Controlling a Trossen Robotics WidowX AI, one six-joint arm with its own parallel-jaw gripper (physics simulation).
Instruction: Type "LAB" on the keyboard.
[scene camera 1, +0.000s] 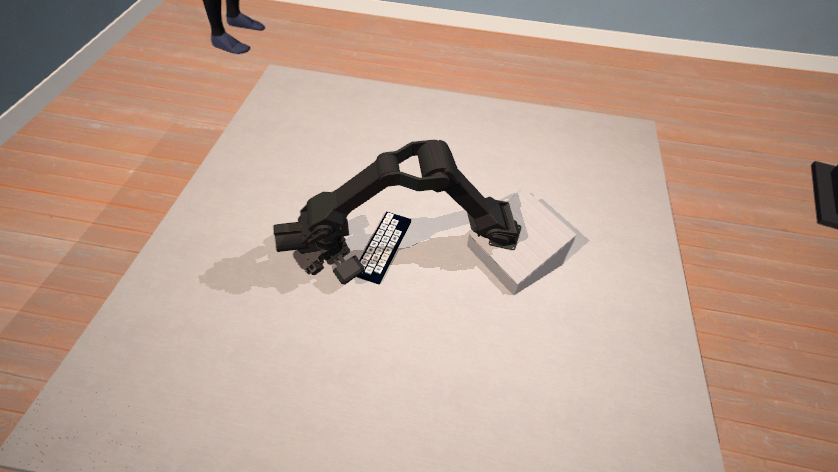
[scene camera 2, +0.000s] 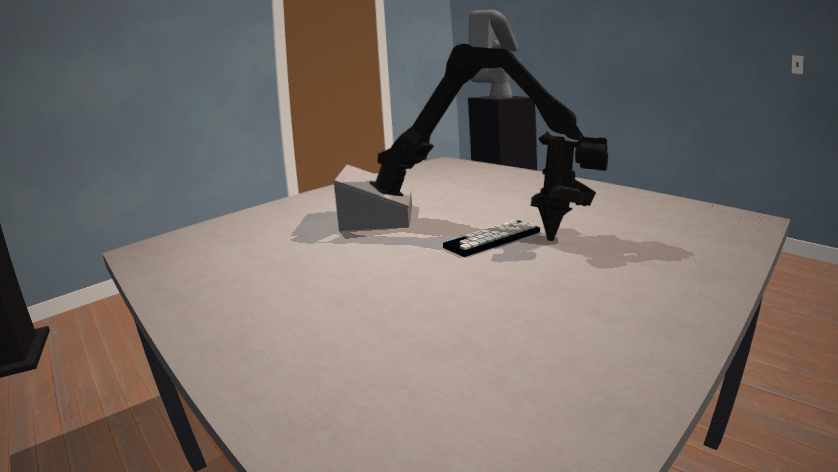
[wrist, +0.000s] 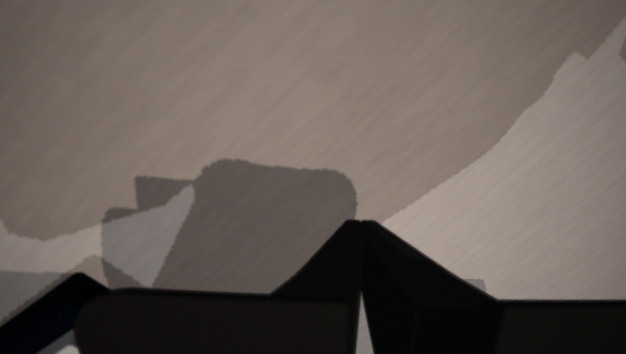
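Where they show: gripper, fingertip midpoint: (scene camera 1: 334, 252) (scene camera 2: 550, 240) (wrist: 359, 234); arm's base, link origin: (scene camera 1: 505, 235) (scene camera 2: 386, 189).
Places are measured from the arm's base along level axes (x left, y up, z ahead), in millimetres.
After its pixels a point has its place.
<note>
A dark navy keyboard (scene camera 1: 384, 246) @(x 112, y -59, z 265 mm) (scene camera 2: 491, 237) @(x 81, y -58, z 296 mm) with several rows of white keys lies flat on the table. In the wrist view, a dark corner of the keyboard (wrist: 45, 316) @(x 212, y -65, z 292 mm) shows at the lower left, with part of a white key at the bottom edge. My gripper (scene camera 2: 550, 238) @(x 177, y -67, z 370 mm) (wrist: 359, 234) @(x 177, y -67, z 370 mm) is shut, with nothing between its fingers. It points down just past the keyboard's far end from the arm's base, beside the keyboard and very close to the table top. In scene camera 1, the arm and gripper body hide the fingertips. The letters are too small to read.
The arm's base stands on a grey wedge-shaped block (scene camera 1: 539, 234) @(x -18, y 23, z -74 mm) (scene camera 2: 372, 208) @(x -58, y -25, z 43 mm) on the table (scene camera 1: 410, 363) @(x 357, y -75, z 85 mm) (scene camera 2: 410, 340) @(x -233, y -75, z 522 mm). A black pedestal (scene camera 2: 502, 131) with a grey robot arm (scene camera 2: 500, 87) stands behind the table. A person's feet (scene camera 1: 231, 43) show beyond the table.
</note>
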